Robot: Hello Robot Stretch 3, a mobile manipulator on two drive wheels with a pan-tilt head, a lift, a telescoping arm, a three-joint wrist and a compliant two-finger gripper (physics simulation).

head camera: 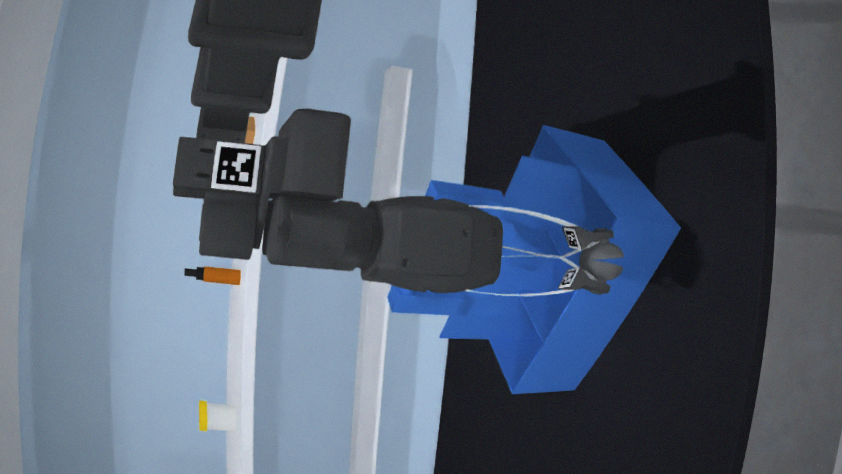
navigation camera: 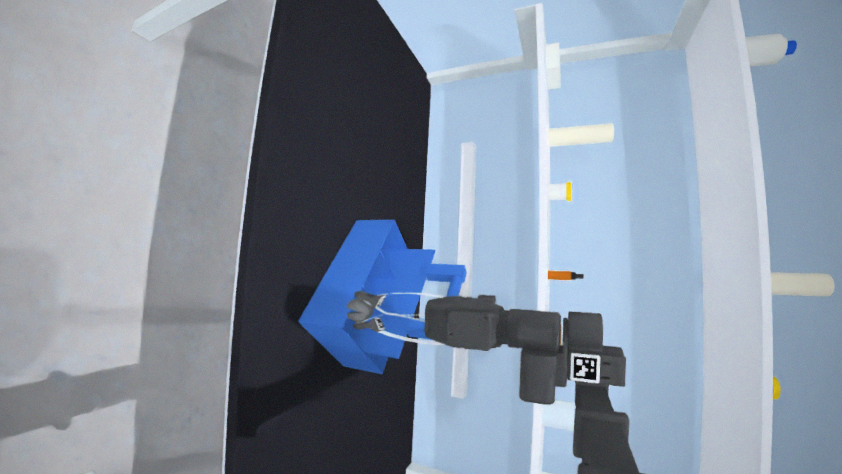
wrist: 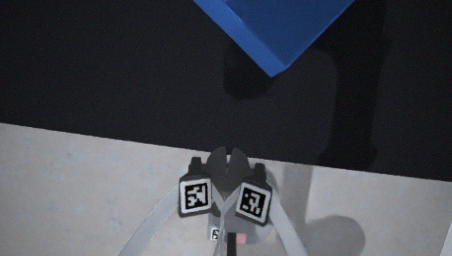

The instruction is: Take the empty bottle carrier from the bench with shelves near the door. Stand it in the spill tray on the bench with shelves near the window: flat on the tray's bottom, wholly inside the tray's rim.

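Places are measured from the robot's base along level axes (x up, y back, z right), in centimetres.
Pixels of known places: gripper, fingertip midpoint: (head camera: pixel 616 262) (navigation camera: pixel 349 308).
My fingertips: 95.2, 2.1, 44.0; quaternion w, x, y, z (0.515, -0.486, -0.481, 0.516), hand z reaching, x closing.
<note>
Behind a point stands the place of what it marks, as x, y, z.
The empty bottle carrier (head camera: pixel 589 341) {80.0, -7.3, 65.6} (navigation camera: pixel 347 264) {80.8, -4.2, 62.9} (wrist: pixel 285 30) is blue, with compartments and a raised handle. It stands upright and turned at an angle on the black bench top (head camera: pixel 707 365) {76.3, -8.5, 47.0} (navigation camera: pixel 329 117) {76.3, -37.6, 59.0} (wrist: pixel 100 75). My gripper (head camera: pixel 621 259) {95.2, 2.1, 44.0} (navigation camera: pixel 356 310) {95.2, 2.1, 44.0} (wrist: pixel 227 165) {95.2, 2.1, 44.0} is shut, its fingertips close together with nothing between them. In the head view it overlaps the carrier's near corner from above. In the wrist view it is apart from the carrier, over the bench's front edge. My wrist hides part of the handle in the head view. The spill tray does not show.
Behind the carrier runs a low white rail (head camera: pixel 377 353) {92.9, -15.7, 113.1} (navigation camera: pixel 467 206) {94.3, -25.3, 113.5}. Above is a white shelf (head camera: pixel 240 353) {122.0, -13.7, 89.8} (navigation camera: pixel 543 235) {121.2, -12.8, 86.5} with an orange bottle (head camera: pixel 222 275) {124.9, -2.8, 96.3} (navigation camera: pixel 559 274) {125.0, -3.2, 96.3}, a yellow-lidded jar (head camera: pixel 219 415) {124.7, -25.1, 95.6} (navigation camera: pixel 557 191) {124.4, -25.6, 95.5} and a cream cylinder (navigation camera: pixel 580 134) {131.0, -43.2, 100.8}. A blue-capped bottle (navigation camera: pixel 765 50) {177.5, -62.1, 100.1} stands higher up.
</note>
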